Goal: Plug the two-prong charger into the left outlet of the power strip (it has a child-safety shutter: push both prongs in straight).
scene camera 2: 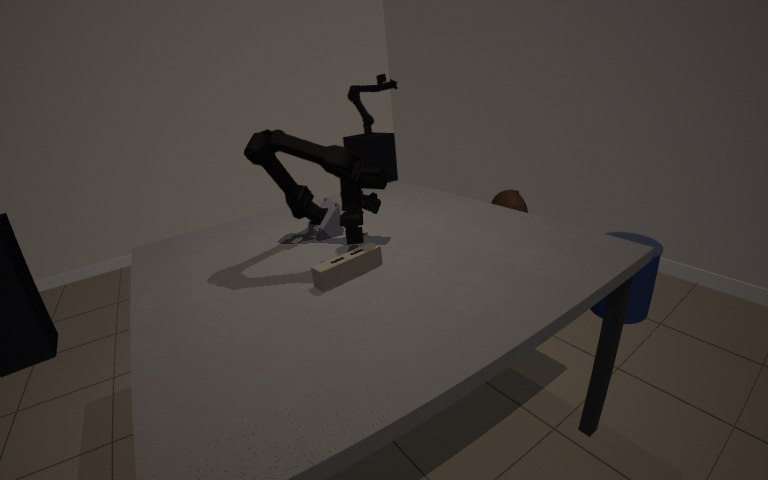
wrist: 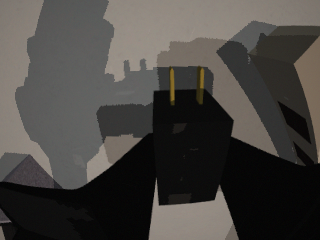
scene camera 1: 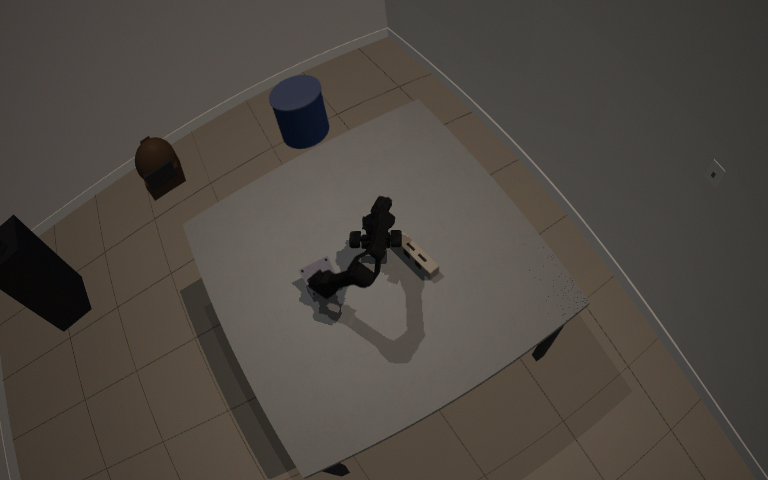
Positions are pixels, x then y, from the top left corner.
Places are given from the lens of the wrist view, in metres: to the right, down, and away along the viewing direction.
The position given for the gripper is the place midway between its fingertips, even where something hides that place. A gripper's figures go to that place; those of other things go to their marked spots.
gripper (wrist: 182,138): 0.01, 0.01, 0.10
black two-prong charger (wrist: 191,131): 0.01, 0.00, 0.06
